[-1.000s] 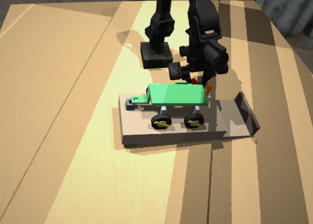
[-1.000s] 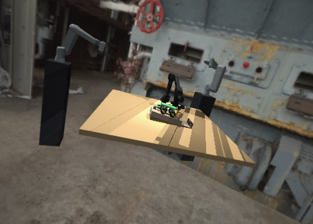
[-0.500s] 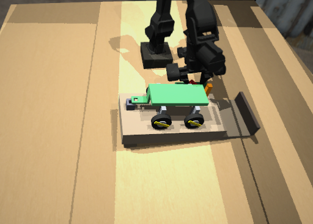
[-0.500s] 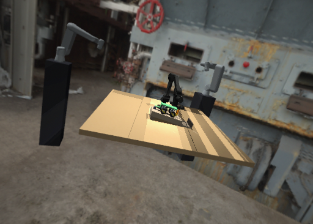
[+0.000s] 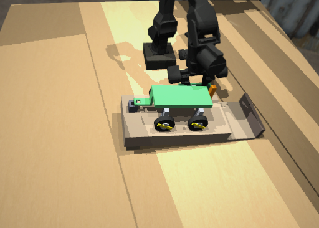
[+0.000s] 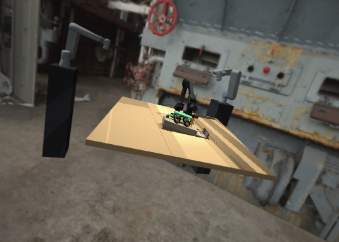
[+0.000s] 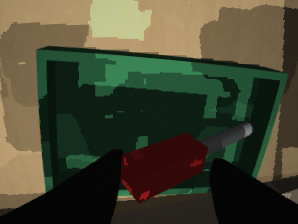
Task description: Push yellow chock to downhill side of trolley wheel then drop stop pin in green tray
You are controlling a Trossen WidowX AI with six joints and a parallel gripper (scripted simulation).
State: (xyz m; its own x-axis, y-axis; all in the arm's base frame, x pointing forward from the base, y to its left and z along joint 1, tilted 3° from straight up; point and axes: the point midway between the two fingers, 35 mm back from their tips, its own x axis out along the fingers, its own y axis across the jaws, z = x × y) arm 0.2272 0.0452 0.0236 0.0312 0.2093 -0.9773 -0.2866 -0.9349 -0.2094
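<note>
Now: the green tray 4 cm below my gripper tip and 1 cm to the left of it. The rest, counted from my gripper tip: ramp (13 cm to the right, 10 cm ahead, 1 cm above); yellow chock (7 cm ahead, 5 cm above, 2 cm to the right); red-headed stop pin (2 cm to the left, 1 cm below).
</note>
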